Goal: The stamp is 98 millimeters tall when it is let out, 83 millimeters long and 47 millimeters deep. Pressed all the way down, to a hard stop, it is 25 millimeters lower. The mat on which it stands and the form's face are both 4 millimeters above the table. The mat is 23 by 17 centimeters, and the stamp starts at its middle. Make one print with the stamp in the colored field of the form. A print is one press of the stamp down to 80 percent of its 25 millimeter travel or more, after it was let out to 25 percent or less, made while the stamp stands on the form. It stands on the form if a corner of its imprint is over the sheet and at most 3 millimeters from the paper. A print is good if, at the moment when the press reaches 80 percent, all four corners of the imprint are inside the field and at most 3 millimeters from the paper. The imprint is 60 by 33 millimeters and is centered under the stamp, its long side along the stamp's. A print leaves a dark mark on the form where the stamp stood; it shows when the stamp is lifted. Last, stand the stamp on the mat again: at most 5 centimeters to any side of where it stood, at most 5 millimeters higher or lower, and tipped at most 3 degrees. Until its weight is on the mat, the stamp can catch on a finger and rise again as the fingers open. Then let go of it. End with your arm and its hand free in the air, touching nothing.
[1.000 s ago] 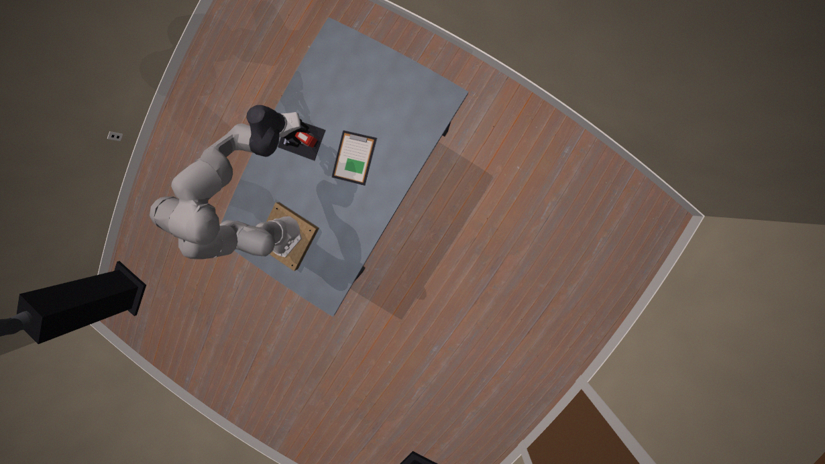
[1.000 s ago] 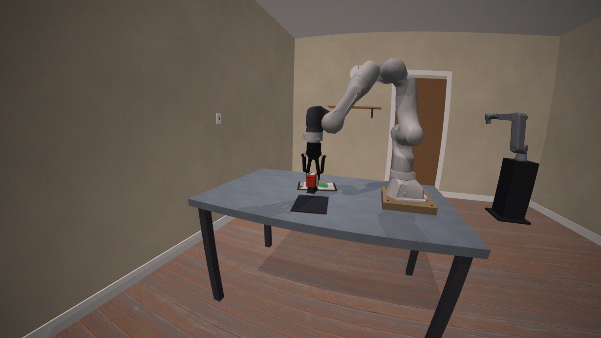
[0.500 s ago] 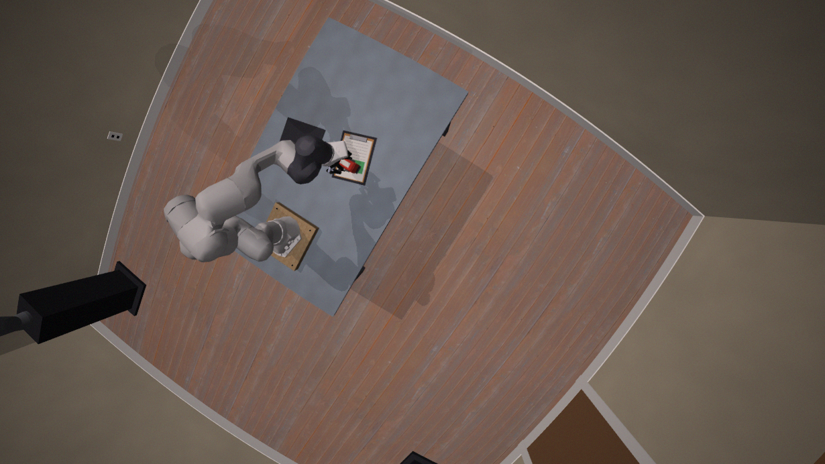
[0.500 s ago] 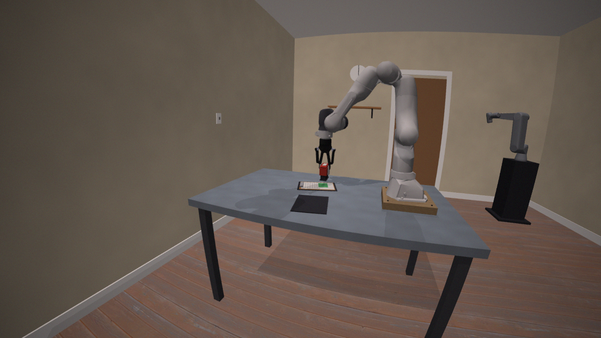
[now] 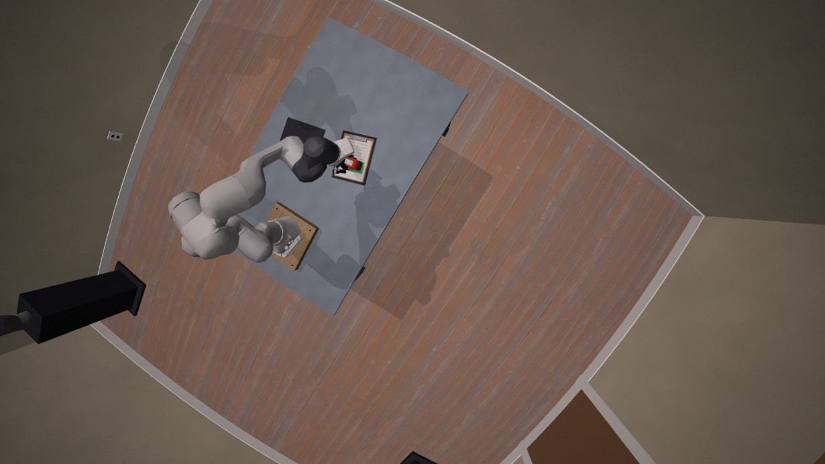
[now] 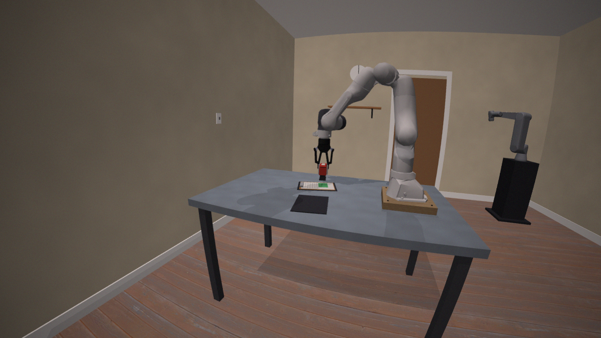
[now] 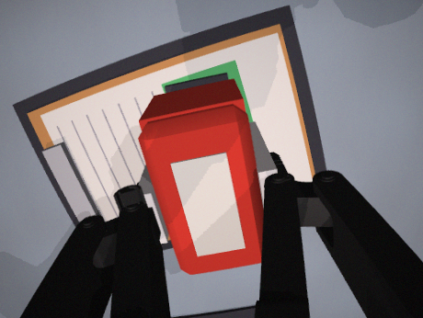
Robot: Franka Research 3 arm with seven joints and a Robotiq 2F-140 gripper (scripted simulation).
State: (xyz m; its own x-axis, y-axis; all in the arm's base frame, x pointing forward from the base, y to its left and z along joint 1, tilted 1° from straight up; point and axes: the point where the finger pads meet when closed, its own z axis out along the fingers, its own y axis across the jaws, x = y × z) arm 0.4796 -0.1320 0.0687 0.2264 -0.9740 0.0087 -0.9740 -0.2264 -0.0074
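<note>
Right now the black mat is 40 mm behind my hand, 340 mm to the left of it and 110 mm below it. Also, from my hand: red stamp: 20 mm below.
</note>
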